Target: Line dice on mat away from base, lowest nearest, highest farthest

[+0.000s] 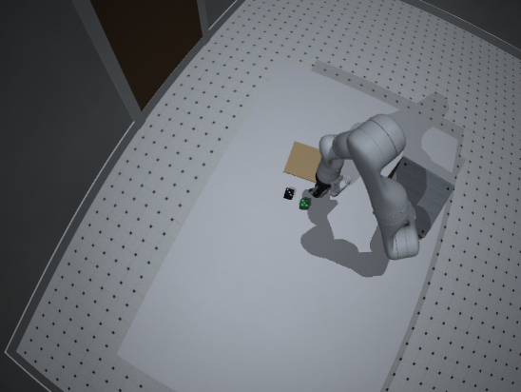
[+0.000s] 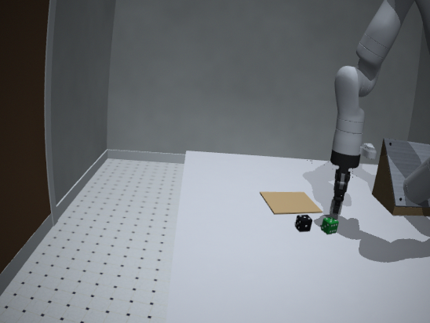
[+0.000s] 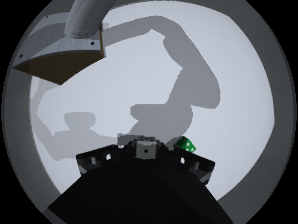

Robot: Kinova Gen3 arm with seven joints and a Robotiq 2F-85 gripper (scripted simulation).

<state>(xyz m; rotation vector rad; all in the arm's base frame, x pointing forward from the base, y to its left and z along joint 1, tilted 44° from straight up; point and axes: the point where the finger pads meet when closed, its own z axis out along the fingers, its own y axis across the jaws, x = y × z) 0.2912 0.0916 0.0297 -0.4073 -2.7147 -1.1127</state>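
Right now my hand is 11 cm short of the tan mat, 9 cm to the left of it and 4 cm above it. From my hand the other things lie so: black die: 10 cm ahead, 6 cm to the left, 3 cm below; then green die: 3 cm ahead, 7 cm to the left, 3 cm below; then white die: 1 cm below.
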